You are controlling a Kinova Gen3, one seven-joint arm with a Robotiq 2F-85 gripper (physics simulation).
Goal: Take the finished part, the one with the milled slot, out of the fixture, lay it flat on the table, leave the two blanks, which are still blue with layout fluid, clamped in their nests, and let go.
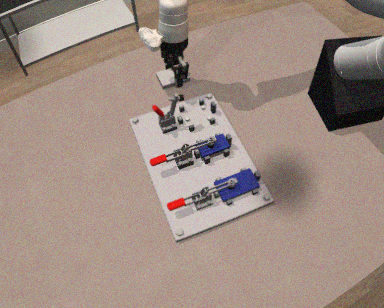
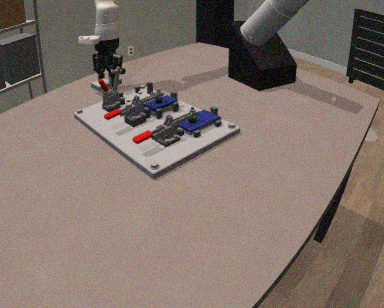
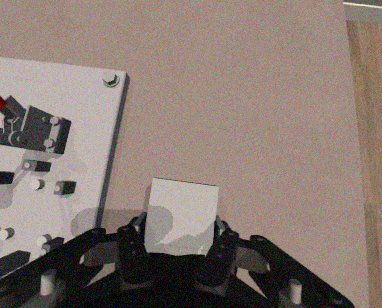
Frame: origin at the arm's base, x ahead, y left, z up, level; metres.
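Seen in the pictures: gripper, between the fingertips: [image 1: 173, 79] [image 3: 180, 223]; arm's base, origin of its link: [image 1: 348, 62] [image 2: 252, 35].
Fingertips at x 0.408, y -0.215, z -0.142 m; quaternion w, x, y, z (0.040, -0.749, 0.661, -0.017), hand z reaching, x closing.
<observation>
Pixels of each thing's middle, then the offset from my fingertips to it.
- finished part, middle of its body: [image 3: 180, 225] [image 1: 172, 76] [image 2: 106, 83] dx +0.002, dy +0.000, dz +0.012 m
- nearer, middle of its body: [image 2: 197, 121] [image 1: 236, 185] dx -0.031, dy +0.370, dz +0.010 m
The finished part [image 1: 165, 78] [image 2: 97, 84] [image 3: 182, 202], a pale flat block, is level between my fingers, past the far edge of the fixture plate [image 1: 220, 212] [image 2: 110, 135] [image 3: 90, 90]. My gripper [image 1: 179, 79] [image 2: 107, 80] [image 3: 180, 223] is shut on its two sides. The part is very low over the table; I cannot tell whether it touches. Its slot does not show clearly. Two blue blanks, the nearer [image 1: 245, 184] [image 2: 202, 120] and the middle one [image 1: 217, 146] [image 2: 162, 103], sit in their nests under lowered clamps.
The far nest's clamp, with its red handle [image 1: 157, 111] [image 2: 103, 85], stands raised beside the empty nest, close to the gripper. Posts and pins stick up from the plate. A black pedestal [image 1: 325, 95] [image 2: 260, 70] carries the arm. The table edge lies beyond the part.
</observation>
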